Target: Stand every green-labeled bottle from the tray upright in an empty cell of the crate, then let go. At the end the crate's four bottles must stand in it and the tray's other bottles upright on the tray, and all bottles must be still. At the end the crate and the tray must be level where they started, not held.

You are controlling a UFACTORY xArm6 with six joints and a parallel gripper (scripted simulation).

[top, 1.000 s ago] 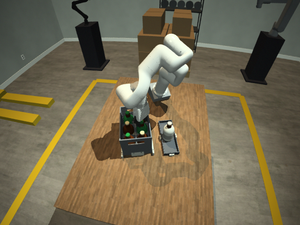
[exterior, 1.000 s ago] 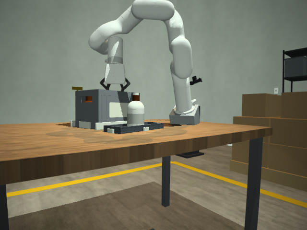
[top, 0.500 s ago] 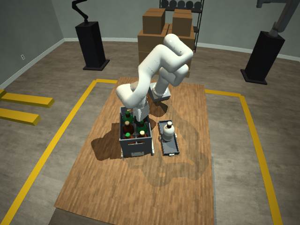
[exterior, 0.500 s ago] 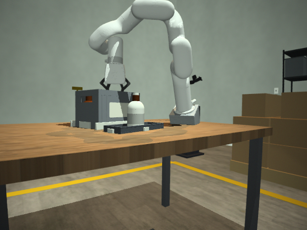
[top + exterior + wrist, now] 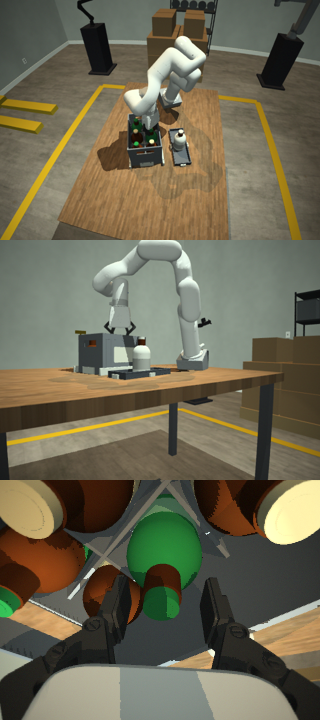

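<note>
Now: hand 10 mm short of the grey crate, 40 mm to the left of it and 80 mm above it. Also, from my hand: tray 20 mm behind, 170 mm to the left, 150 mm below; then white-labeled bottle 20 mm behind, 170 mm to the left, 80 mm below.
</note>
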